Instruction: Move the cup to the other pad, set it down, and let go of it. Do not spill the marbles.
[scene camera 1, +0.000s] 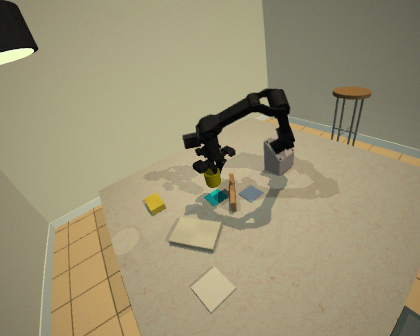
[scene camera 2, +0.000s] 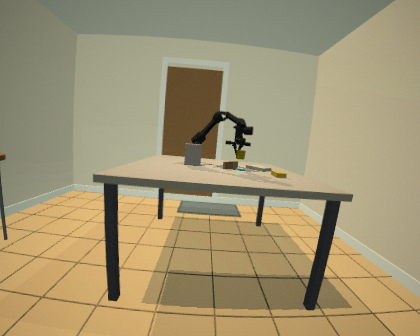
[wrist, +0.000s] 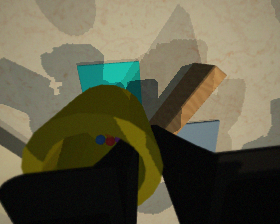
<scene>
The pictures show: the gripper, a yellow cup, a beige slab, a white tile, a teal pad, a wooden bar and a blue-grey pad.
The gripper is seen too in the wrist view.
</scene>
